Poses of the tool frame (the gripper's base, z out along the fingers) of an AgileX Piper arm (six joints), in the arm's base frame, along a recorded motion.
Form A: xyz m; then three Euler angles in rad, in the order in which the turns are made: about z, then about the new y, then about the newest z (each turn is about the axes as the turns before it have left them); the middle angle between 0 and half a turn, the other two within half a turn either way.
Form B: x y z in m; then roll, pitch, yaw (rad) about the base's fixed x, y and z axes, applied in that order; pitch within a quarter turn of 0, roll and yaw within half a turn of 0. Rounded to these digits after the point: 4 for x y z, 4 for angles.
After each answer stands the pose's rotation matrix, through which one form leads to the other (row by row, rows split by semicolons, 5 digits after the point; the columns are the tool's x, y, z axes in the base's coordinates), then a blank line. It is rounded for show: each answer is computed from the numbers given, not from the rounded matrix.
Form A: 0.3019, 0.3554, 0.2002, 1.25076, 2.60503, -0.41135
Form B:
0.3019, 0.3554, 0.2002, -2.9081, 0.4876, -1.4212
0.13171 -0.97816 0.16082; -0.87357 -0.03785 0.48523; -0.46854 -0.20440 -0.85947

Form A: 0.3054, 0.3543, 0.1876, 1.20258, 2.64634, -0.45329
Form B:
0.3054, 0.3543, 0.1876, -2.9093, 0.4415, -1.4334
0.12385 -0.97744 0.17107; -0.89561 -0.03588 0.44340; -0.42726 -0.20813 -0.87985

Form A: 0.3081, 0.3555, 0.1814, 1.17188, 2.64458, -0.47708
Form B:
0.3081, 0.3555, 0.1814, -2.8975, 0.4374, -1.4381
0.11983 -0.97537 0.18520; -0.89791 -0.02689 0.43936; -0.42356 -0.21894 -0.87901

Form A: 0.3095, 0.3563, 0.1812, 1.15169, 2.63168, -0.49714
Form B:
0.3095, 0.3563, 0.1812, -2.8809, 0.4434, -1.4337
0.12346 -0.97227 0.19863; -0.89482 -0.02254 0.44586; -0.42902 -0.23278 -0.87279

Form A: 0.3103, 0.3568, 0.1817, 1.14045, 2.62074, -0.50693
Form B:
0.3103, 0.3568, 0.1817, -2.8700, 0.4501, -1.4317
0.12487 -0.97021 0.20760; -0.89171 -0.01800 0.45225; -0.43504 -0.24159 -0.86740

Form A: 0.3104, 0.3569, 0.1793, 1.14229, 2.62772, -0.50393
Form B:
0.3104, 0.3569, 0.1793, -2.8755, 0.4450, -1.4348
0.12235 -0.97124 0.20425; -0.89428 -0.01863 0.44711; -0.43045 -0.23736 -0.87085

